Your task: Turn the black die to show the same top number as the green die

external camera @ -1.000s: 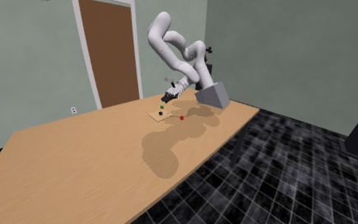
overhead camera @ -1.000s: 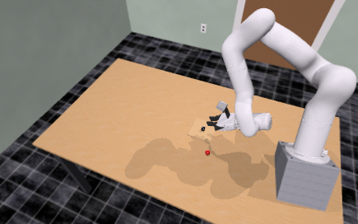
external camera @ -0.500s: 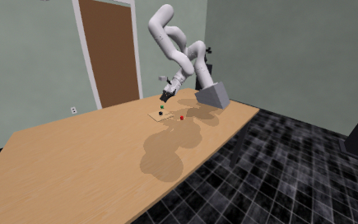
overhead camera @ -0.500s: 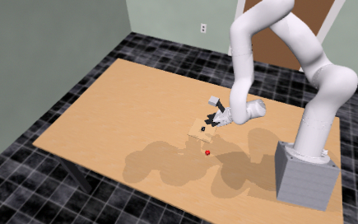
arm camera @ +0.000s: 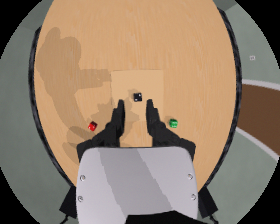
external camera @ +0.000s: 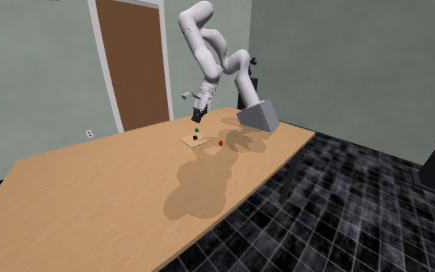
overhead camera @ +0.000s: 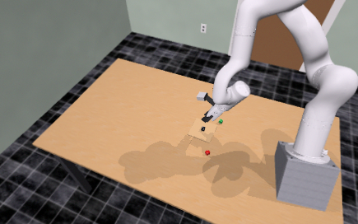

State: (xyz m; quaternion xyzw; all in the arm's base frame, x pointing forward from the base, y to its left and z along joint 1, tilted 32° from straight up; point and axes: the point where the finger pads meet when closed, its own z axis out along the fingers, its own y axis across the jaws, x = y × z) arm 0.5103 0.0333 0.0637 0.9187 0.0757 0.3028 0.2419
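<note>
Right now the black die is 10 mm ahead of my hand and 120 mm below it. The rest, counted from my hand: green die 60 mm behind, 100 mm to the right, 120 mm below; then red die 70 mm behind, 140 mm to the left, 120 mm below; then tan mat 10 mm ahead, 130 mm below.
</note>
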